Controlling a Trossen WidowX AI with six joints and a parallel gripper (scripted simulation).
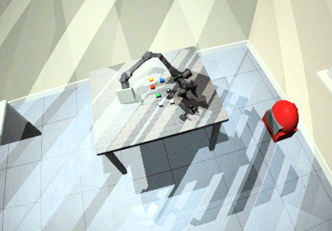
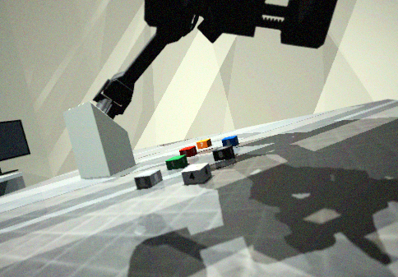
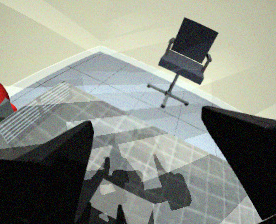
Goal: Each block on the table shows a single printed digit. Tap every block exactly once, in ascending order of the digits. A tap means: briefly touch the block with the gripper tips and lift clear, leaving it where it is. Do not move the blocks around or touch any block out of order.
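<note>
Now: the green block 25 cm behind my gripper tip, 22 cm to the left of it and 15 cm below it. From my gripper tip the other things lie so: grey block (25 cm behind, 15 cm below, 13 cm to the left); then black block (25 cm to the left, 16 cm behind, 15 cm below); then white block marked 4 (16 cm behind, 15 cm below, 13 cm to the left).
</note>
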